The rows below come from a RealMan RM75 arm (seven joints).
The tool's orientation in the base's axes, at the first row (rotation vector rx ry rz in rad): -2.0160 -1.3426 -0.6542
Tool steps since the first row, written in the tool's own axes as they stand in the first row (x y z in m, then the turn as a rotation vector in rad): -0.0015 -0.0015 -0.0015 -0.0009 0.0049 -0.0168; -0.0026 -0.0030 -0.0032 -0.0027 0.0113 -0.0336; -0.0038 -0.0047 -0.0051 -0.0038 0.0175 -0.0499; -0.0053 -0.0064 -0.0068 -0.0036 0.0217 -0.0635; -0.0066 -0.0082 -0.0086 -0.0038 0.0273 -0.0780; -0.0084 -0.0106 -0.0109 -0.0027 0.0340 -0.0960; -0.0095 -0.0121 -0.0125 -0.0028 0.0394 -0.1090; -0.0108 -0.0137 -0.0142 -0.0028 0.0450 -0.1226; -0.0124 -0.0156 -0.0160 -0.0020 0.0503 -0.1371; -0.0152 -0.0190 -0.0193 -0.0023 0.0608 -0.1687
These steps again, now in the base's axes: -0.0020 -0.0016 0.0003 0.0032 -0.0142 0.0098; -0.0039 -0.0031 0.0011 0.0075 -0.0294 0.0186; -0.0061 -0.0047 0.0019 0.0118 -0.0437 0.0276; -0.0083 -0.0064 0.0024 0.0150 -0.0547 0.0361; -0.0105 -0.0080 0.0031 0.0192 -0.0670 0.0446; -0.0136 -0.0101 0.0040 0.0247 -0.0813 0.0562; -0.0155 -0.0115 0.0046 0.0289 -0.0924 0.0638; -0.0175 -0.0131 0.0053 0.0333 -0.1039 0.0718; -0.0200 -0.0148 0.0058 0.0376 -0.1155 0.0811; -0.0244 -0.0180 0.0069 0.0453 -0.1417 0.1002
